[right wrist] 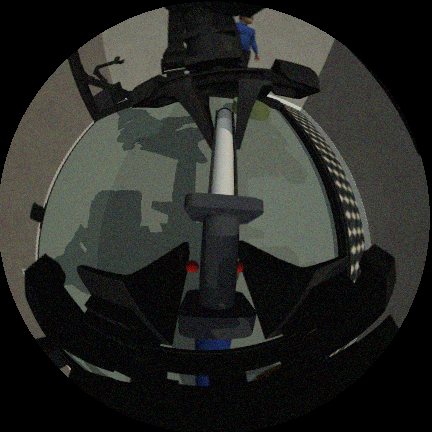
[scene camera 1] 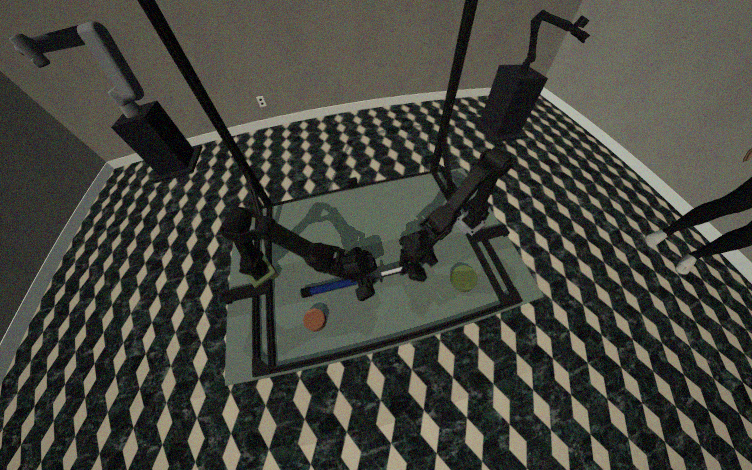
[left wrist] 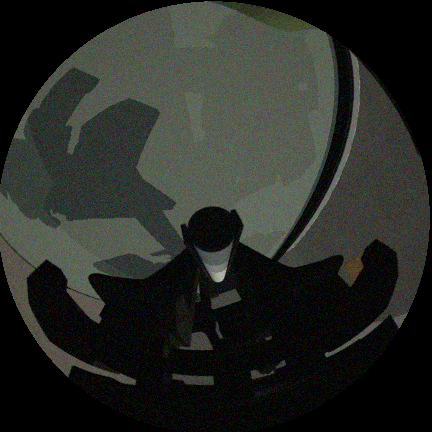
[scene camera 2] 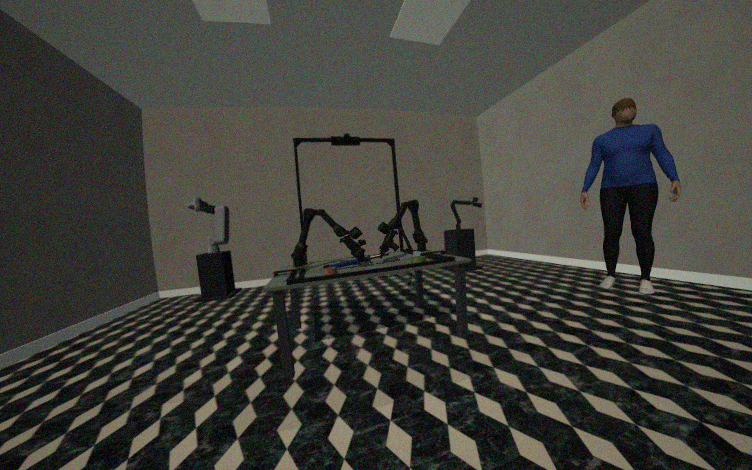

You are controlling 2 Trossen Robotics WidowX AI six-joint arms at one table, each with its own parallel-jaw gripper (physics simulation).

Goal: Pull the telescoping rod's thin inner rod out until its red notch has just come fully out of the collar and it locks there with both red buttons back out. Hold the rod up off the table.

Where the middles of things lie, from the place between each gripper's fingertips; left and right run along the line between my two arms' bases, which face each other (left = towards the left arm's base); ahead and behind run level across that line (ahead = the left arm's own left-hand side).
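Scene:
From my left hand: thin inner rod [left wrist: 212, 233], 1 cm behind, 15 cm to the right. Telescoping rod [right wrist: 213, 314], 1 cm below, 1 cm behind, 16 cm to the right.
From my right hand: thin inner rod, 10 mm above, 50 mm to the right. Telescoping rod, 60 mm to the right. By its middle, telescoping rod nearer to my right hand than to my left hand.

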